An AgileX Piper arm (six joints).
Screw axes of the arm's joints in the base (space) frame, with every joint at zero. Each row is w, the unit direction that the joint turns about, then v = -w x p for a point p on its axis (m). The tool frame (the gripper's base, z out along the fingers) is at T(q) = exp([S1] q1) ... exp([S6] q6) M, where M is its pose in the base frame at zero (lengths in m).
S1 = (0, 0, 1, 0, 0, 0)
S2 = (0, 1, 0, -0.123, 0, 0)
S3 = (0, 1, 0, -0.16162, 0, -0.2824)
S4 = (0.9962, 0, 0.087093, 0, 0.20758, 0)
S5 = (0, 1, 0, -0.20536, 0, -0.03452)
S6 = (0.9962, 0, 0.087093, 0, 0.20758, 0)
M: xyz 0.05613 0 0.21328 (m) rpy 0 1.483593 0 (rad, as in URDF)
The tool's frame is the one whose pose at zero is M.
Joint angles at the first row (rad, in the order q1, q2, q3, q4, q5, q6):
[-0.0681 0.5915 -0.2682 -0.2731 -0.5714 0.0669]
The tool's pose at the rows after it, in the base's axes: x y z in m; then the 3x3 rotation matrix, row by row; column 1 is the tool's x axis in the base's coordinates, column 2 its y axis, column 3 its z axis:
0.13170 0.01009 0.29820; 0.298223 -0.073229 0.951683; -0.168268 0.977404 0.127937; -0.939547 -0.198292 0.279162
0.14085 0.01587 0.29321; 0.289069 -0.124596 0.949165; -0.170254 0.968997 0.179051; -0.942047 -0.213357 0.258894
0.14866 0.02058 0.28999; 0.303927 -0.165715 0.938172; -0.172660 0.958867 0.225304; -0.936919 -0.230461 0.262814
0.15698 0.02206 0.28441; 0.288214 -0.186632 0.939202; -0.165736 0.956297 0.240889; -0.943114 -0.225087 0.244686
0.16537 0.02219 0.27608; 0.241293 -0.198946 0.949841; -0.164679 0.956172 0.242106; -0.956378 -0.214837 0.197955
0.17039 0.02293 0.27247; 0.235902 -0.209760 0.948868; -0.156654 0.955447 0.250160; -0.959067 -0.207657 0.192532
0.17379 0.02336 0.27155; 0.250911 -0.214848 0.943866; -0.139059 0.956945 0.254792; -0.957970 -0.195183 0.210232
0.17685 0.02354 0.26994; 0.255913 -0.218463 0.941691; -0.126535 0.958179 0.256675; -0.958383 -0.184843 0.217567
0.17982 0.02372 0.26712; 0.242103 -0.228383 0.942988; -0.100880 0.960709 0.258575; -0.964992 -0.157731 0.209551
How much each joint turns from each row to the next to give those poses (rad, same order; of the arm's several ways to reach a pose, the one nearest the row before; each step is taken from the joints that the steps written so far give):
[0.0337 0.0601 0.0000 -0.0143 -0.0310 0.0113]
[0.0266 0.0631 0.0000 -0.0258 -0.0475 0.0023]
[0.0090 0.0608 0.0000 -0.0323 -0.0733 0.0046]
[0.0008 0.0583 0.0000 -0.0070 -0.0416 0.0023]
[0.0000 0.0541 0.0000 0.0000 -0.0048 -0.0001]
[0.0000 0.0382 0.0000 0.0000 -0.0330 0.0000]
[0.0000 0.0295 0.0000 0.0089 -0.0467 0.0000]
[0.0000 0.0254 0.0000 0.0070 -0.0318 0.0000]
[0.0000 0.0226 0.0000 0.0014 -0.0138 0.0222]

